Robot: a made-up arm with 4 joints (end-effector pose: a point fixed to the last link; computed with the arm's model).
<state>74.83 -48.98 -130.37 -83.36</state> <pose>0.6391 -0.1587 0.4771 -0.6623 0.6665 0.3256 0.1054</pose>
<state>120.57 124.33 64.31 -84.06</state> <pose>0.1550 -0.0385 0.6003 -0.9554 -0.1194 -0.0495 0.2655</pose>
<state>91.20 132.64 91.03 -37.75</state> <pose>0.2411 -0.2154 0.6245 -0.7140 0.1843 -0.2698 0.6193</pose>
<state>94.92 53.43 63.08 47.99</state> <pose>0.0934 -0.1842 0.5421 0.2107 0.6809 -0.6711 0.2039</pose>
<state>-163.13 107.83 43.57 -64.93</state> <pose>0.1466 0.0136 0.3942 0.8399 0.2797 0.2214 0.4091</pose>
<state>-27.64 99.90 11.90 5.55</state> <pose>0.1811 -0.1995 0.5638 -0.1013 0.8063 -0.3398 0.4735</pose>
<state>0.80 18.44 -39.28 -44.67</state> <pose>0.4632 -0.2517 0.5844 -0.4292 0.8188 -0.0466 0.3784</pose>
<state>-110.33 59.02 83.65 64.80</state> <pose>0.0914 0.1000 0.5383 -0.1264 -0.3446 -0.8759 0.3130</pose>
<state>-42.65 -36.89 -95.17 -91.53</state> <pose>0.6118 -0.1194 0.2944 -0.0979 0.2673 0.7121 0.6417</pose>
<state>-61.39 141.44 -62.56 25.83</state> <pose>0.1275 0.0636 0.7687 -0.1344 0.5465 -0.8028 0.1971</pose>
